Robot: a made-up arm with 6 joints. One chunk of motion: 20 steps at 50 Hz.
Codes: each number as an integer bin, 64 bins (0 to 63) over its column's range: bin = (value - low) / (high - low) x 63, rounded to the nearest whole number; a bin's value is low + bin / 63 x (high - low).
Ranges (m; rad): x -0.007..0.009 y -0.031..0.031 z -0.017..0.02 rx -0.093..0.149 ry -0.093..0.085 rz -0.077..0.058
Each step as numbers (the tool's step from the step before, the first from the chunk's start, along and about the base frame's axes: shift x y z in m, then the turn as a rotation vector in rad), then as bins.
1 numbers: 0.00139 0.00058 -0.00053 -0.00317 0.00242 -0.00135
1 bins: 33 32 28 23 34 35
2 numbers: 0.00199 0.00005 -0.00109 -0.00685 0.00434 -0.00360
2 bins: 35 32 27 22 34 34
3 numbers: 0.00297 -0.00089 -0.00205 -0.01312 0.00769 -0.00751
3 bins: 39 31 25 21 36 32
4 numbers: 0.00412 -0.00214 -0.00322 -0.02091 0.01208 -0.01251
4 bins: 44 29 23 19 37 30
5 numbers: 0.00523 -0.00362 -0.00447 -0.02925 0.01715 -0.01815
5 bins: 48 28 21 17 39 27
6 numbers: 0.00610 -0.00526 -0.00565 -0.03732 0.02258 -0.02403
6 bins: 52 26 19 14 41 25
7 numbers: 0.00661 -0.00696 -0.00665 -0.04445 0.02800 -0.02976
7 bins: 54 24 18 13 43 22
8 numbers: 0.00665 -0.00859 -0.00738 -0.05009 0.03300 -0.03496
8 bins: 54 23 16 11 45 20
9 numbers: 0.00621 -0.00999 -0.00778 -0.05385 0.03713 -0.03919
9 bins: 52 21 16 10 46 18
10 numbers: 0.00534 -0.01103 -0.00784 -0.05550 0.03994 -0.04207
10 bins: 49 20 16 10 47 16
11 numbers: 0.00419 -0.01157 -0.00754 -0.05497 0.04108 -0.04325
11 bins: 44 20 16 10 47 16
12 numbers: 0.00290 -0.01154 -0.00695 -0.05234 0.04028 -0.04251
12 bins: 39 20 17 11 47 16
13 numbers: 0.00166 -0.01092 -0.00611 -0.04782 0.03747 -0.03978
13 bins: 34 20 19 12 46 17
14 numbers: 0.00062 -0.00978 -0.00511 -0.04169 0.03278 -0.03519
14 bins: 30 22 20 13 45 20
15 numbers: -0.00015 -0.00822 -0.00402 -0.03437 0.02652 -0.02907
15 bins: 27 23 22 15 42 22
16 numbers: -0.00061 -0.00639 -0.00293 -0.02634 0.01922 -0.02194
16 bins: 25 25 24 17 40 26
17 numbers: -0.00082 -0.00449 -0.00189 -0.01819 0.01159 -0.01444
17 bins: 24 27 26 19 37 29
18 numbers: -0.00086 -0.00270 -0.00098 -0.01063 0.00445 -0.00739
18 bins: 24 29 27 21 34 32
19 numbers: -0.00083 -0.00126 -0.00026 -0.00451 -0.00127 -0.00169
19 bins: 24 30 29 23 32 35
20 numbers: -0.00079 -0.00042 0.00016 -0.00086 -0.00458 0.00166
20 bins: 24 31 29 24 31 37
